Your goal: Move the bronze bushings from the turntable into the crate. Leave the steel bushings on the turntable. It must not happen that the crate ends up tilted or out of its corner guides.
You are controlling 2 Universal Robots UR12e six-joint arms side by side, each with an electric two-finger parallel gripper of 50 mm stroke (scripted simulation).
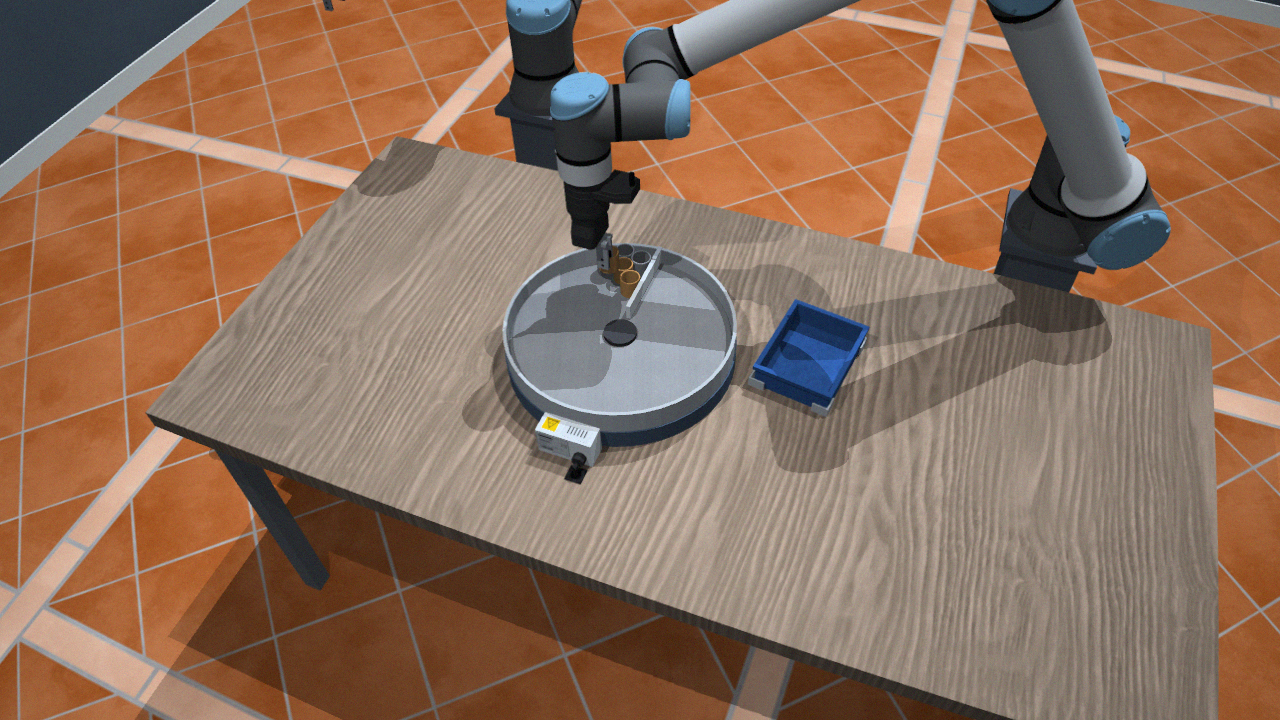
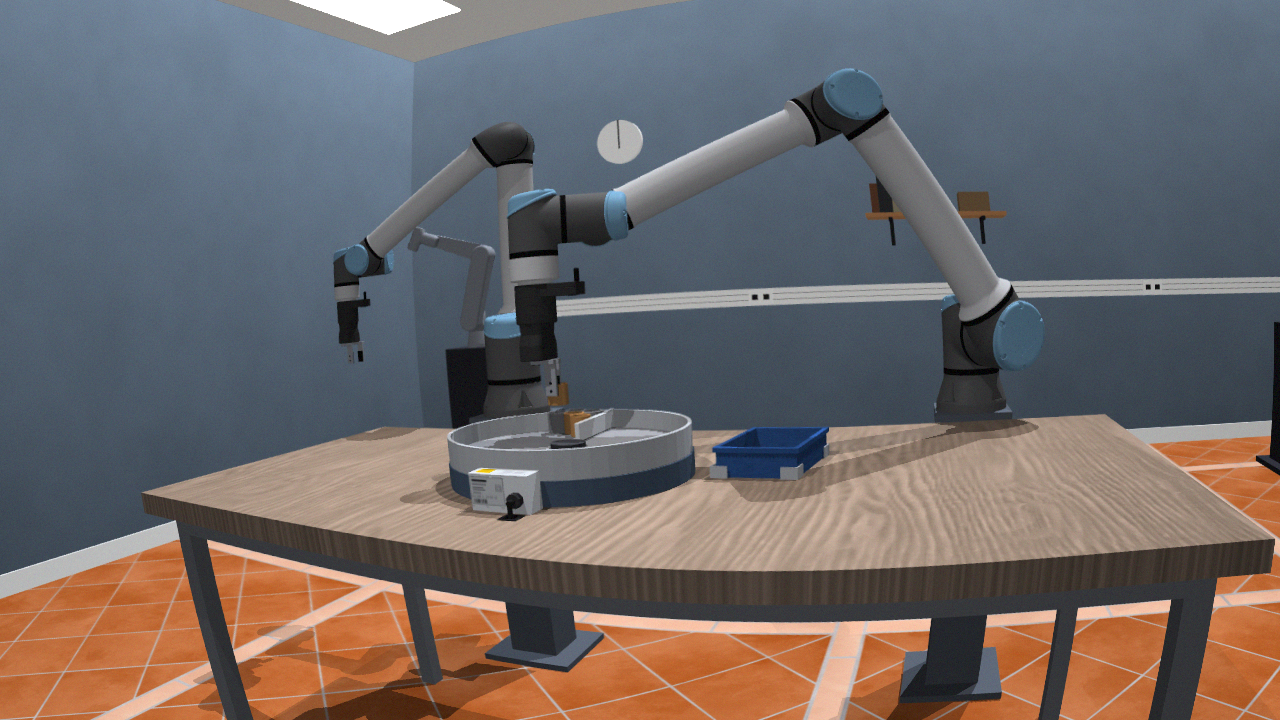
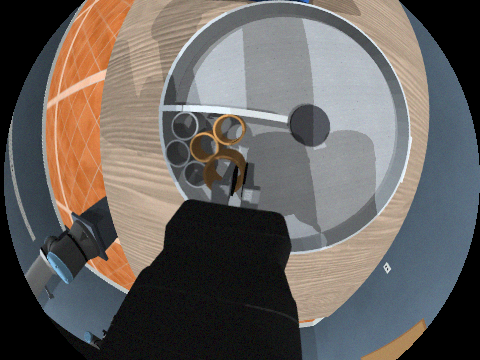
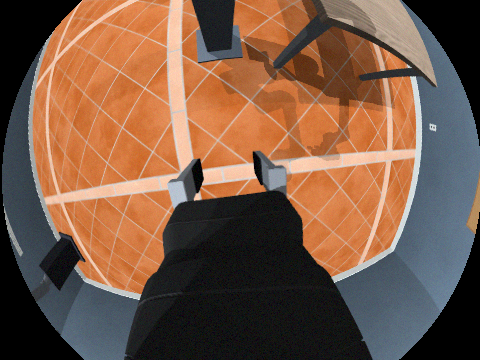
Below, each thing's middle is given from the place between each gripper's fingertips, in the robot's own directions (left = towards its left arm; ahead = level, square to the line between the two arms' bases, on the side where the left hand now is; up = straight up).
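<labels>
Left hand [image 2: 554, 395]: 12 cm above the blue crate [image 1: 803, 360], 39 cm to the right of it and 4 cm past it.
</labels>
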